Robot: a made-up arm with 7 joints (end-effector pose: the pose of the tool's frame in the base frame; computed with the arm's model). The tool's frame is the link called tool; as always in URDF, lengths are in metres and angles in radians.
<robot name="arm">
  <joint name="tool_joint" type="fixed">
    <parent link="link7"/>
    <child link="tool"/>
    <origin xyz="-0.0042 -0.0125 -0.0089" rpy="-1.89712 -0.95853 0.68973"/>
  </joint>
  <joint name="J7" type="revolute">
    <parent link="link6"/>
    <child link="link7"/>
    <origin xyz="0.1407 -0.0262 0.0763" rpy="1.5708 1.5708 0"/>
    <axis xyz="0 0 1"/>
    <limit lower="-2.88" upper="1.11"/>
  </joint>
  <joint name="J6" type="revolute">
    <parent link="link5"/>
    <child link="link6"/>
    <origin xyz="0.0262 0.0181 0.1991" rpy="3.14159 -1.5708 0"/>
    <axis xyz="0 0 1"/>
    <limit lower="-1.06" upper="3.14"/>
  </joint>
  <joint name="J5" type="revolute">
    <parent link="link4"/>
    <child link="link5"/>
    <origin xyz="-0.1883 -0.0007 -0.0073" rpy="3.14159 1.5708 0"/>
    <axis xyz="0 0 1"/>
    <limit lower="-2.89" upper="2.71"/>
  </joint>
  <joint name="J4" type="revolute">
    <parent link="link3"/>
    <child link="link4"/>
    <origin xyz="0.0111 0.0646 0.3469" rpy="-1.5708 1.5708 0"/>
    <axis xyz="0 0 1"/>
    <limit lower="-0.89" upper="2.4"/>
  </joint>
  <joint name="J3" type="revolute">
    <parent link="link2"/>
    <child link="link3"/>
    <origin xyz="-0.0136 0.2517 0.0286" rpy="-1.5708 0 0"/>
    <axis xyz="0 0 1"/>
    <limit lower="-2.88" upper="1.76"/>
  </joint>
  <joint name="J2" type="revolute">
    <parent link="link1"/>
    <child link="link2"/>
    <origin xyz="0.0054 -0.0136 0.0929" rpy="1.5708 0 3.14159"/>
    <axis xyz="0 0 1"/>
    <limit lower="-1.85" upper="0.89"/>
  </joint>
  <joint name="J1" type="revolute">
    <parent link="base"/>
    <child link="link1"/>
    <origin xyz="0.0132 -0.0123 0.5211" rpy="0 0 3.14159"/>
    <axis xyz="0 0 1"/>
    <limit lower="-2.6" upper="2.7"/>
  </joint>
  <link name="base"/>
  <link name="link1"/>
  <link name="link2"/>
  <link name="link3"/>
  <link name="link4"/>
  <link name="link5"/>
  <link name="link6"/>
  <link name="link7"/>
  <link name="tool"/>
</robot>
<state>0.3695 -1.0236 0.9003 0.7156 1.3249 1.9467 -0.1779</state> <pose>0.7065 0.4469 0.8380 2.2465 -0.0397 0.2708</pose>
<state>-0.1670 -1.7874 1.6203 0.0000 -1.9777 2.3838 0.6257</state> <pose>0.9065 -0.2334 0.5985 0.4771 -0.8518 0.7803</pose>
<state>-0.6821 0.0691 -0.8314 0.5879 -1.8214 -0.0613 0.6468</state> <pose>-0.0177 -0.1706 1.7071 -0.5473 -0.5773 -2.6848</pose>
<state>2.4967 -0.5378 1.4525 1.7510 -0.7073 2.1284 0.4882</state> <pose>-0.4608 -0.0976 1.2030 -0.3599 -0.9127 -1.3781</pose>
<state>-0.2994 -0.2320 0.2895 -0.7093 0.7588 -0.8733 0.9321</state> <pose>0.0611 -0.0151 1.6803 1.0194 0.2107 0.6951</pose>
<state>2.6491 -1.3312 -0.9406 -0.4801 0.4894 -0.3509 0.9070</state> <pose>-0.9476 0.4040 0.9479 -0.3721 0.9142 1.9986</pose>
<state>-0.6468 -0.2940 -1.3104 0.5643 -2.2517 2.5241 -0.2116</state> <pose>0.3000 -0.3513 1.3865 -1.6443 2.0376 0.0593</pose>
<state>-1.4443 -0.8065 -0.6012 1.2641 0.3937 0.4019 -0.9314</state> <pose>-0.2378 -0.8344 0.8455 1.2191 0.7531 -0.8247</pose>
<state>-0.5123 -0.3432 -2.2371 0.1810 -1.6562 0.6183 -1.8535</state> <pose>0.3633 -0.3105 1.6483 -0.6364 -1.6311 1.3530</pose>
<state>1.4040 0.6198 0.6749 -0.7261 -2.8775 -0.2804 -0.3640</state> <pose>0.0159 -0.9001 1.1167 1.2965 0.4325 -0.0386</pose>
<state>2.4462 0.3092 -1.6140 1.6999 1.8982 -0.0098 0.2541</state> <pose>0.3959 0.3591 1.0663 -1.9485 -1.7383 -0.9884</pose>
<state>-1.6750 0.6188 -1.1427 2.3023 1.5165 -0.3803 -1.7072</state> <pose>-0.2402 -0.0849 0.8896 -0.0958 -0.9245 -0.0045</pose>
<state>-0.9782 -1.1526 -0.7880 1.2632 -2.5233 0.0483 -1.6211</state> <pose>0.3152 -0.9434 0.5649 0.0344 -1.7373 -0.0042</pose>
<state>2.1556 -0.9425 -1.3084 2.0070 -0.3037 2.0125 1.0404</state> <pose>0.0532 0.6204 0.8801 0.2714 0.1764 1.3185</pose>
